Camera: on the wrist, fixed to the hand. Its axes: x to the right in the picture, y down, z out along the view.
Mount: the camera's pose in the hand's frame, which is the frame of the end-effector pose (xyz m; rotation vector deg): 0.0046 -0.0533 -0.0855 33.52 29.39 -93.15
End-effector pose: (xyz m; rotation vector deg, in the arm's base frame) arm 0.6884 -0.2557 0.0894 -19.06 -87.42 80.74
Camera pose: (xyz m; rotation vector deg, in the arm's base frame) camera 0.7749 -0.2165 0.1234 42.37 -27.24 16.61
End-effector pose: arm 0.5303 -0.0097 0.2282 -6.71 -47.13 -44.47
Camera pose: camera 0.5496 -0.0834 0.1621 79.24 -27.48 -108.69
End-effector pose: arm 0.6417 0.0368 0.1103 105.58 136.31 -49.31
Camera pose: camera 0.6193 0.0689 0.2032 15.08 -113.05 32.68
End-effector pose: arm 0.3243 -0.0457 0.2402 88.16 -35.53 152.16
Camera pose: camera 0.2617 0.0317 0.2242 35.29 60.61 93.71
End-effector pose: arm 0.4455 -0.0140 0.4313 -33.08 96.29 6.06
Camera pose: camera 0.3910 -0.0947 0.4576 -78.98 64.53 -99.12
